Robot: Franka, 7 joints.
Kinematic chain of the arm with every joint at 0, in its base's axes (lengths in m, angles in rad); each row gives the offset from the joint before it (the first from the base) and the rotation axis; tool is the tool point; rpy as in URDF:
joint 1: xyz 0 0 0.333 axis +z
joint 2: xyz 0 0 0 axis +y
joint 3: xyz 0 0 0.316 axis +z
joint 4: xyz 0.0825 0 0 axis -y
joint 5: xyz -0.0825 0 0.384 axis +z
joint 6: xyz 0 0 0 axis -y
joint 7: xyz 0.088 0 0 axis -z
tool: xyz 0 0 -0.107 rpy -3.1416 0 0
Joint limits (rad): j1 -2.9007..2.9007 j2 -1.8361..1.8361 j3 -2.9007..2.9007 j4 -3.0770..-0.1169 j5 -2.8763..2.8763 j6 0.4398..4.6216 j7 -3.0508..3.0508
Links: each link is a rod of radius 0.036 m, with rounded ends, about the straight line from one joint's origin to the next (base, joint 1, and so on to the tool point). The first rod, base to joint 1, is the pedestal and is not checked.
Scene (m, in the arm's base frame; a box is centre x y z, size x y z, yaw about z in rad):
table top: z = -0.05
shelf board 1: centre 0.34 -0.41 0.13 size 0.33 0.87 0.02 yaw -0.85
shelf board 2: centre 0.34 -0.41 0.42 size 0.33 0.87 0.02 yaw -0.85
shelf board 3: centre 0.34 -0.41 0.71 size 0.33 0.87 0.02 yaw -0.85
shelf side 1: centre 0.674 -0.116 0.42 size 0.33 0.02 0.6 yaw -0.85
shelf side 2: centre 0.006 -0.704 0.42 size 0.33 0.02 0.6 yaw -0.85
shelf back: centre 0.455 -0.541 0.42 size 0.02 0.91 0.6 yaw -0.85
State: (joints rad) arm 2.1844 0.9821 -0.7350 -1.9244 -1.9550 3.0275 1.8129
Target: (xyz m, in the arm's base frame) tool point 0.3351 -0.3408 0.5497
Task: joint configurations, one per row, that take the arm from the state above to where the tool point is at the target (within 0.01 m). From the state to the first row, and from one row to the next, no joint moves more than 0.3 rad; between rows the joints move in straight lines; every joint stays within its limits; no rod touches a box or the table.
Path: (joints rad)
1: 2.0829 1.0637 -1.0054 -2.0487 -1.9931 3.0294 1.8129
2: 1.9814 1.1453 -1.2757 -2.1729 -2.0312 3.0313 1.8129
3: 1.8799 1.2269 -1.5461 -2.2972 -2.0693 3.0333 1.8129
4: 1.7784 1.3085 -1.8164 -2.4215 -2.1074 3.0352 1.8129
5: 1.6770 1.3901 -2.0868 -2.5458 -2.1455 3.0371 1.8129
6: 1.5755 1.4717 -2.3572 -2.6700 -2.1836 3.0390 1.8129
7: 1.4740 1.5533 -2.6275 -2.7943 -2.2217 3.0410 1.8129
8: 1.3537 1.3034 -2.4752 -2.6167 -2.1570 2.9415 1.8129
9: 1.2335 1.0535 -2.3228 -2.4391 -2.0923 2.8420 1.8129
10: 1.1132 0.8036 -2.1704 -2.2615 -2.0276 2.7426 1.8129

